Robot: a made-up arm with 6 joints.
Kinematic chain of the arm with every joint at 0, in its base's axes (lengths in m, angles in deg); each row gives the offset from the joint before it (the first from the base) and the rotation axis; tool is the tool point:
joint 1: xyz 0 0 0.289 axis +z
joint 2: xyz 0 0 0 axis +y
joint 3: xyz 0 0 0.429 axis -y
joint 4: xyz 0 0 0 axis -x
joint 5: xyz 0.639 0 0 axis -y
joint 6: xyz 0 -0.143 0 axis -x
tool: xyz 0 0 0
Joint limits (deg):
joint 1: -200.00..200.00
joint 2: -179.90..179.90
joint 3: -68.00..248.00
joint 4: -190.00..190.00
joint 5: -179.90..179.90
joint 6: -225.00..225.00
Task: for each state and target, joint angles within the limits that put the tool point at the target. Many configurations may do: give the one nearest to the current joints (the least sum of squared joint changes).
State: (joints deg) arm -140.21 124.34 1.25 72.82 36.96 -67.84
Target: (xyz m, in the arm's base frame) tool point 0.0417 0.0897 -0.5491
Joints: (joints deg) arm -140.69 136.34 -1.84 72.50 36.96 -67.84
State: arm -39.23 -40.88 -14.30 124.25 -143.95 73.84
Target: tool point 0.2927 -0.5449 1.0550
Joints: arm -67.12 8.03 28.01 113.86 -143.95 73.84
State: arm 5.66 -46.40 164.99 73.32 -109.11 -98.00
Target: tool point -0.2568 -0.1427 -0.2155
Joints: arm 19.63 -71.22 197.14 70.34 -109.11 -98.00
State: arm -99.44 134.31 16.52 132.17 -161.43 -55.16
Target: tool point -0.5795 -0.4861 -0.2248
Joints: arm -146.47 83.56 13.43 126.51 -161.43 -55.16
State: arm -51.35 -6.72 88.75 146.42 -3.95 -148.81
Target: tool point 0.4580 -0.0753 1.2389
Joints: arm -25.71 11.02 61.37 156.23 -3.95 -148.81
